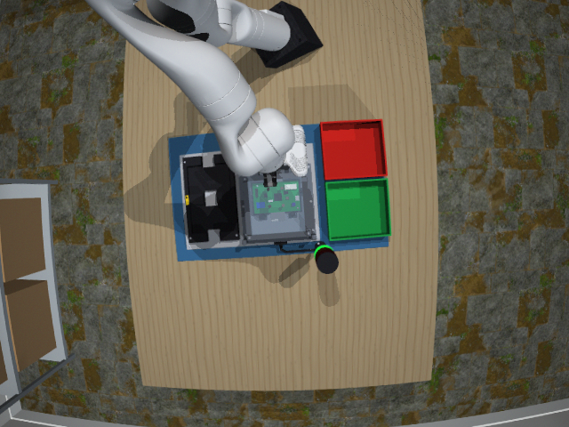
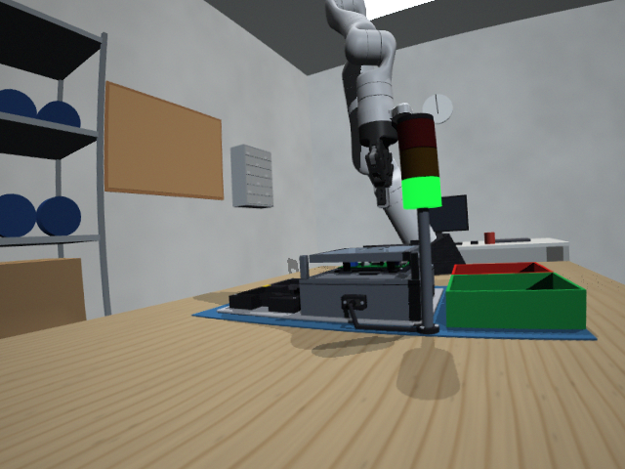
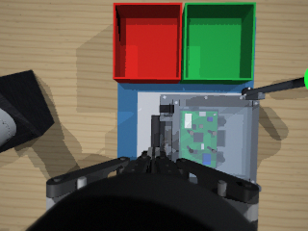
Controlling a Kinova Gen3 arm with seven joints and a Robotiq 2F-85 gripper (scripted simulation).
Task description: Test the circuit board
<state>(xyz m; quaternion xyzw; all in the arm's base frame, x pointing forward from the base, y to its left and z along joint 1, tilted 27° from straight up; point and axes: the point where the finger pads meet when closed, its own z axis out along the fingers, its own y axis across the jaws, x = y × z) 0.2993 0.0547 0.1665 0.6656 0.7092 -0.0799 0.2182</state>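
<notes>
Right now my hand is 20 mm short of the black hook, 60 mm to the right of it and 100 mm above it. From my hand the other things lie so: green circuit board (80 mm ahead, 120 mm below); then clear lid (90 mm ahead, 100 mm below); then red bin (20 mm behind, 200 mm to the left, 170 mm below).
</notes>
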